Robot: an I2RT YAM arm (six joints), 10 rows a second.
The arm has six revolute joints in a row. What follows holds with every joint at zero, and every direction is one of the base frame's.
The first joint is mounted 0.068 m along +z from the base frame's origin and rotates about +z.
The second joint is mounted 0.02 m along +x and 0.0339 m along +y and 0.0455 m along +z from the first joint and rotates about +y.
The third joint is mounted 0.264 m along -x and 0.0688 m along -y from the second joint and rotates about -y.
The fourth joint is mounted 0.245 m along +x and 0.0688 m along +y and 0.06 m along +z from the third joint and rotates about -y.
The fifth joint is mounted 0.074 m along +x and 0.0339 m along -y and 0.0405 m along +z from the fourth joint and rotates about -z.
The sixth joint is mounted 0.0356 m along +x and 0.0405 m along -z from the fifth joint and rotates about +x.
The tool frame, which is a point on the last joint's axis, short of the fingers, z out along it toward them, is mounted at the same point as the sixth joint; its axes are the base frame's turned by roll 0, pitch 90 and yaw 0 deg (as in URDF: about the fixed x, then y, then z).
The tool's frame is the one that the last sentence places.
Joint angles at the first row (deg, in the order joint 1, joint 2, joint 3, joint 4, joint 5, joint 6):
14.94 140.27 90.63 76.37 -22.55 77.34
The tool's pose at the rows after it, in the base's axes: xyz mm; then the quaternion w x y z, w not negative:
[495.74, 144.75, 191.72, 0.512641, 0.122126, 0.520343, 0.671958]
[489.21, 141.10, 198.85, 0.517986, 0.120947, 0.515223, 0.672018]
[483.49, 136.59, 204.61, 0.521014, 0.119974, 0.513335, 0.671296]
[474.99, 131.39, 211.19, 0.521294, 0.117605, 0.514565, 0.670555]
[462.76, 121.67, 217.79, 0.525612, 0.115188, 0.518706, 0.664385]
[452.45, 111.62, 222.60, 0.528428, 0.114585, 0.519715, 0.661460]
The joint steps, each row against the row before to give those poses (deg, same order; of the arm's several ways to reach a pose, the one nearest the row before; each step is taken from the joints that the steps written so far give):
-0.15 -2.10 -1.97 0.70 0.40 -0.34
-0.20 -1.96 -2.17 0.95 0.22 -0.04
-0.34 -1.82 -2.02 0.54 -0.12 -0.03
-0.38 -2.52 -2.90 0.40 -0.56 -0.05
-0.83 -3.48 -4.34 0.50 -0.71 -0.67
-0.96 -2.75 -3.56 0.85 -0.71 -0.01

